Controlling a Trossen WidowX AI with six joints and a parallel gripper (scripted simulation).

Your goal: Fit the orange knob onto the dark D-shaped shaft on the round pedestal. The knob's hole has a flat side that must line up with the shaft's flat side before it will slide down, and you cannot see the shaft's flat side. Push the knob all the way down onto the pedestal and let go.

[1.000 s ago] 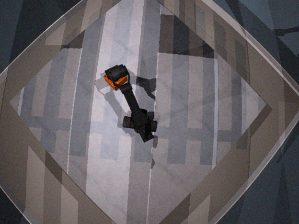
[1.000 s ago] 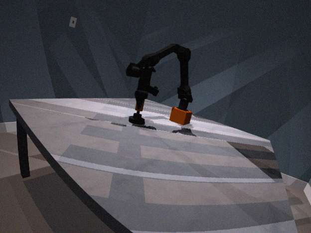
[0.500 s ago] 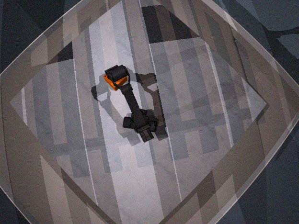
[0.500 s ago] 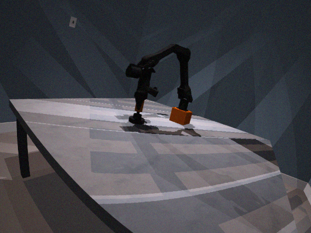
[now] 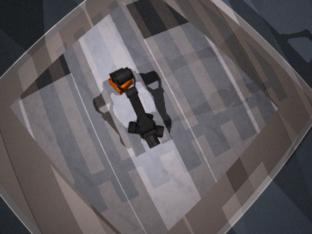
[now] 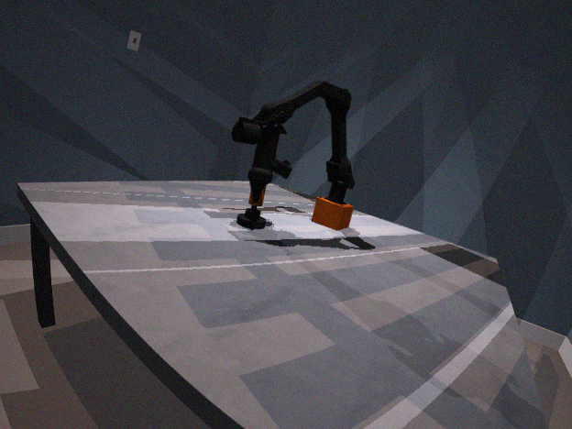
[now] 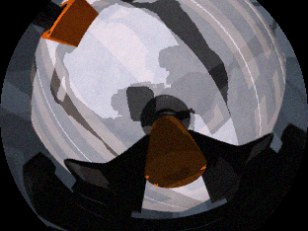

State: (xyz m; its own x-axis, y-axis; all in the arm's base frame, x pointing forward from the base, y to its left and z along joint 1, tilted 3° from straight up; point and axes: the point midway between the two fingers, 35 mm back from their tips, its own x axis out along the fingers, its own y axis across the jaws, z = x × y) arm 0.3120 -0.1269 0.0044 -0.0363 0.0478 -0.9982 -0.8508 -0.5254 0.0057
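Now: gripper tip 20 mm below the orange knob. Round my gripper tip: dark round pedestal (40 mm below).
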